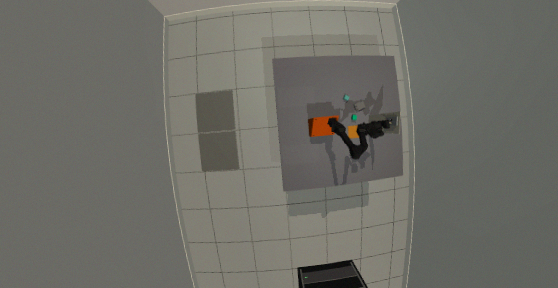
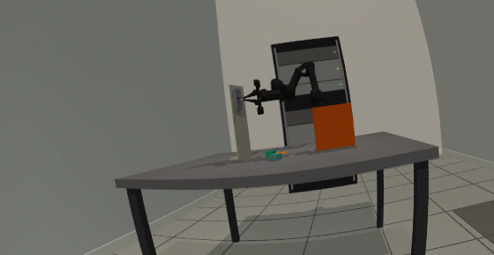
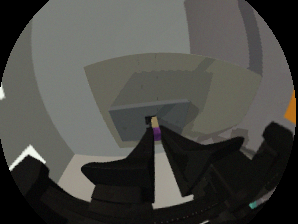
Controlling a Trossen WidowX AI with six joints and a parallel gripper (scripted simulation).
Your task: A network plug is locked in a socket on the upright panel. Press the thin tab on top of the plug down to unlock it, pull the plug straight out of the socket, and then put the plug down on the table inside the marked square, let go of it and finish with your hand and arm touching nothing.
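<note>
The orange marked square is 13 cm behind my gripper tip, 7 cm to the right of it and 32 cm below it. Round my gripper tip: green block (13 cm behind, 7 cm to the left, 31 cm below); then network plug (right at my gripper tip); then upright beige panel (4 cm ahead, 13 cm below).
</note>
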